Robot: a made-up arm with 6 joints. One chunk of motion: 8 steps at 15 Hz.
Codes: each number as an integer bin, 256 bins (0 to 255) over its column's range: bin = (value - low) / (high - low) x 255, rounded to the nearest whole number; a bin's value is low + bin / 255 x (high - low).
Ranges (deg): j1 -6..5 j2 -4..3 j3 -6..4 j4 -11..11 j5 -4..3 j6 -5..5
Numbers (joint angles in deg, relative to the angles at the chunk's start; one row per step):
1: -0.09 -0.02 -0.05 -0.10 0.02 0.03
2: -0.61 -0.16 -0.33 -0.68 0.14 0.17
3: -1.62 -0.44 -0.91 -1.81 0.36 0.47
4: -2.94 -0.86 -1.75 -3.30 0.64 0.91
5: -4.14 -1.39 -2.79 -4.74 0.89 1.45
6: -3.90 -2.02 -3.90 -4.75 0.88 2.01
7: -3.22 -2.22 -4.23 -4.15 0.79 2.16
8: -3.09 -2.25 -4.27 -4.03 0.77 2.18
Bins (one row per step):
1: 137 145 152 126 146 128
2: 125 140 145 120 151 132
3: 102 130 130 107 159 139
4: 71 114 108 89 169 151
5: 43 95 82 73 178 164
6: 49 72 54 72 178 179
7: 64 65 45 79 174 183
8: 67 64 44 81 174 183

